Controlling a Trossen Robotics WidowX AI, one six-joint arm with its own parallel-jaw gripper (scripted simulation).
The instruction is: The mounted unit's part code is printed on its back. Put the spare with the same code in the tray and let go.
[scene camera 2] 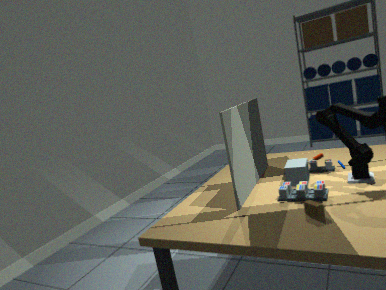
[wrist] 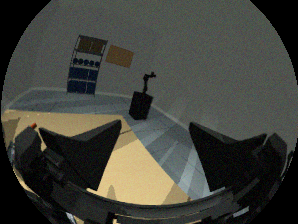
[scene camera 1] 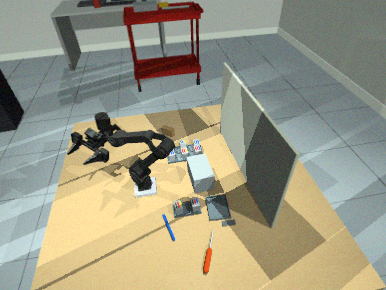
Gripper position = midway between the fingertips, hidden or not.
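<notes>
From scene camera 1 you'd see my gripper [scene camera 1: 75, 159], which is open and holding nothing, plus a mounted unit [scene camera 1: 200, 172] and a tall grey panel [scene camera 1: 266, 157]. Scene camera 2 has the tall grey panel as well [scene camera 2: 241, 125]. And the wrist view gives you my gripper again [wrist: 155, 124].
</notes>
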